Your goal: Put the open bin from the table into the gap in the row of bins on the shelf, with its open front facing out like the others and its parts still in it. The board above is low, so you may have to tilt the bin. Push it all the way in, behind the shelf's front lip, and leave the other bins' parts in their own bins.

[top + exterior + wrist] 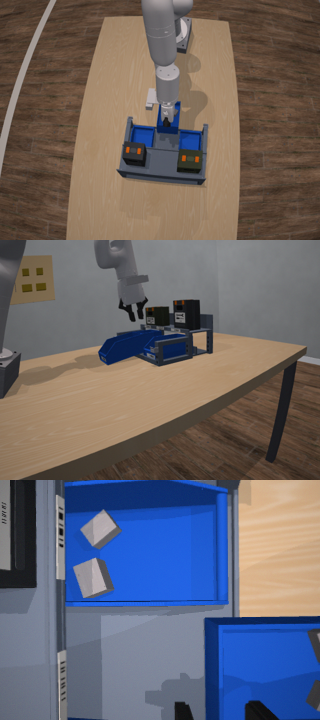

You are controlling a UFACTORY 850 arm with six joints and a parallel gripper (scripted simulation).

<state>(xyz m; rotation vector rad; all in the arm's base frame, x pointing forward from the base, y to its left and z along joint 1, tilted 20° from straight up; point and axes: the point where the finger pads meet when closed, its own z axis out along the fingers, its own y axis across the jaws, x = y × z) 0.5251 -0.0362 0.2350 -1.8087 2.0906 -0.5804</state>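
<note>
Right now the grey shelf is 100 mm below my hand, 100 mm ahead of it and 20 mm to the right of it. Round my hand: dark green tool case 190 mm ahead, 80 mm to the left, 20 mm below; then black tool case 150 mm ahead, 140 mm to the right, 10 mm below.
</note>
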